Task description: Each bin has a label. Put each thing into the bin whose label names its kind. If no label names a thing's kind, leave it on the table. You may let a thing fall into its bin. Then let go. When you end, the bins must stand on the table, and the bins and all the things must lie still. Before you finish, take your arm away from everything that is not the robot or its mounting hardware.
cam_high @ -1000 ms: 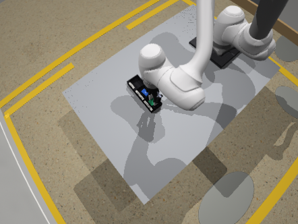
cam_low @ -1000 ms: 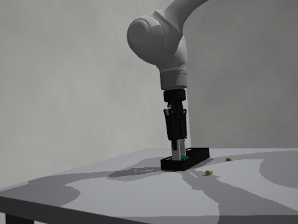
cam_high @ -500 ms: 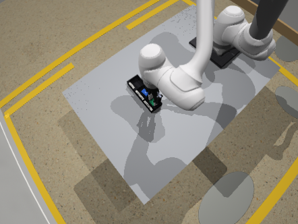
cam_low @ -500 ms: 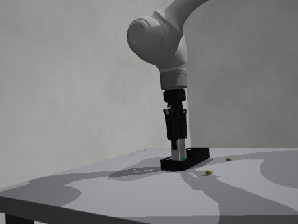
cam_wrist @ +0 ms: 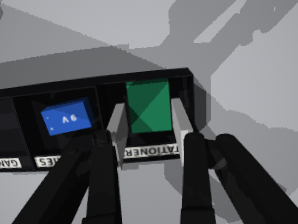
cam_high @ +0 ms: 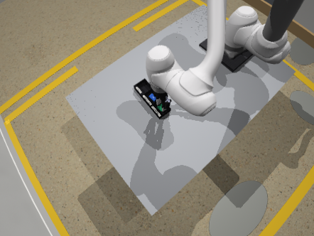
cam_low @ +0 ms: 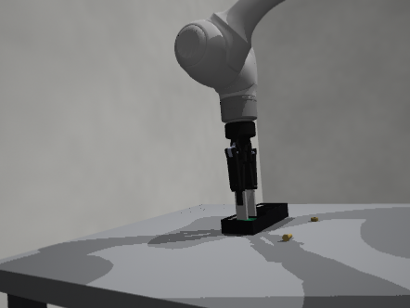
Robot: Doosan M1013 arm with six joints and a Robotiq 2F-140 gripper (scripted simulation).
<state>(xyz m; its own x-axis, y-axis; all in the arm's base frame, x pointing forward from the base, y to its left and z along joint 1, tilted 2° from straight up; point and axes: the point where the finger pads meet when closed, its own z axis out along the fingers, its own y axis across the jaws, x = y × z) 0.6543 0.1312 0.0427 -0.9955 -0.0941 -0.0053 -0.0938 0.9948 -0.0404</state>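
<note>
Now: the flat green board 4 cm below my hand and 1 cm behind it. From my hand the other things lie so: small white piece 5 cm below; then black bin tray 8 cm to the right, 4 cm below, 2 cm ahead; then blue battery 9 cm to the right, 5 cm below, 1 cm ahead.
</note>
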